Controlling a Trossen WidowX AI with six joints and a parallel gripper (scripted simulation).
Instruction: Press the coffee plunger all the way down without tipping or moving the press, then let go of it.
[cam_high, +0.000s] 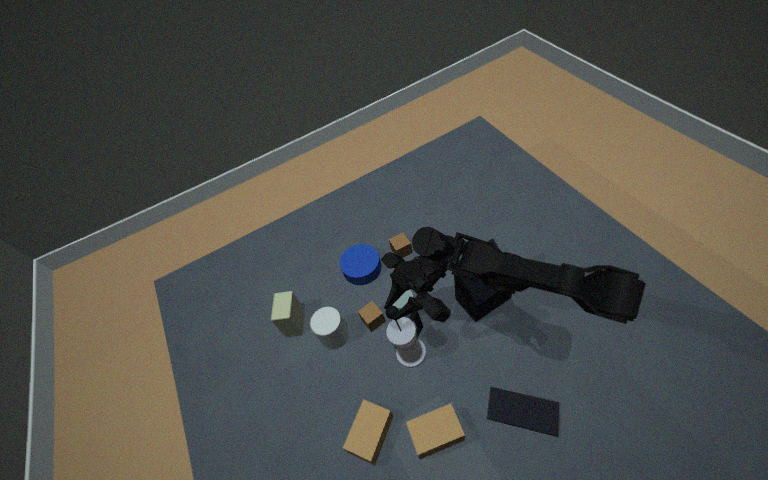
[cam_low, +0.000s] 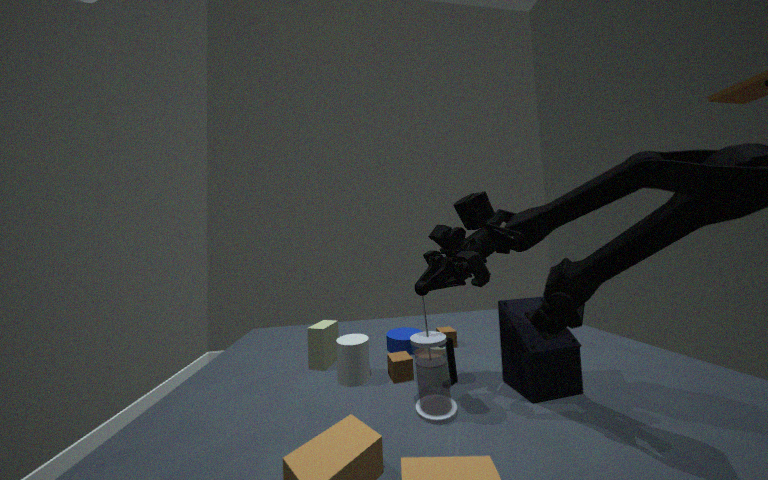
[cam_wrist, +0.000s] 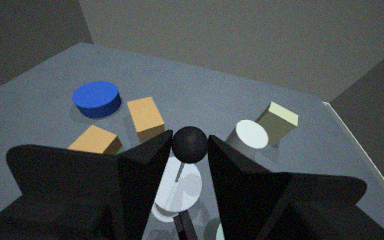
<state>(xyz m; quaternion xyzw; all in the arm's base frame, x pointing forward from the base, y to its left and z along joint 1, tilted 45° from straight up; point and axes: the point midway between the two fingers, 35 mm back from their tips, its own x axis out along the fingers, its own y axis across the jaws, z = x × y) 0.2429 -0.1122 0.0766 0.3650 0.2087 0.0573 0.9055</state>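
The coffee press is 120 mm below my gripper tip and 30 mm behind it. Also, from my gripper tip: dark slab 280 mm to the left, 230 mm below, 130 mm behind; then white cylinder 190 mm below, 170 mm to the right, 110 mm ahead.
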